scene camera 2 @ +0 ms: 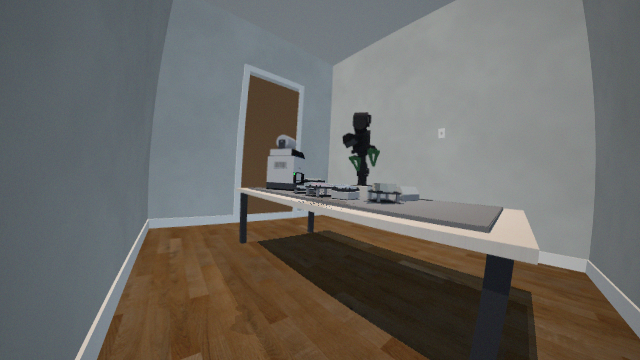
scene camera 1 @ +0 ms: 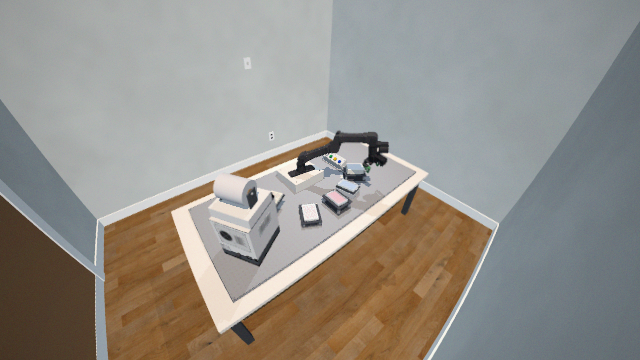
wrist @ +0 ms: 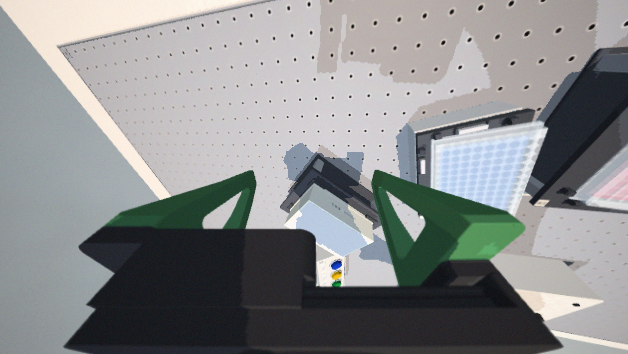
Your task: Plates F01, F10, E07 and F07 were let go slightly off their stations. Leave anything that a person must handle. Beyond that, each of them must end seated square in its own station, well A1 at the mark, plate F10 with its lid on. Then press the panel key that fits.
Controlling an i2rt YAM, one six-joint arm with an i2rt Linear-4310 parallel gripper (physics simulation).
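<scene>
My gripper (scene camera 1: 375, 166) (scene camera 2: 365, 166) (wrist: 313, 176) is open and empty, high above the mat. Below it in the wrist view, a pale, deep block-like plate (wrist: 334, 225) (scene camera 1: 355, 168) sits on a dark raised station (wrist: 345, 187). A plate with light-blue wells (wrist: 482, 162) (scene camera 1: 348, 185) lies on a grey-sided station (wrist: 424, 145), its right edge reaching past the station in the wrist view. A pink plate (wrist: 612, 180) (scene camera 1: 336, 198) is on a dark station, partly cut off. A white plate (scene camera 1: 310, 212) is on another station. The key panel (wrist: 325, 272) (scene camera 1: 335, 159) shows blue, yellow and green keys. Plate labels are unreadable.
A tall white instrument (scene camera 1: 245, 222) (scene camera 2: 282, 170) with a cylinder on top stands at one end of the table (scene camera 1: 197, 270) (scene camera 2: 520, 227). A dark-edged item (scene camera 1: 279, 200) is partly hidden behind it. The arm's white base block (scene camera 1: 299, 184) stands near the back edge.
</scene>
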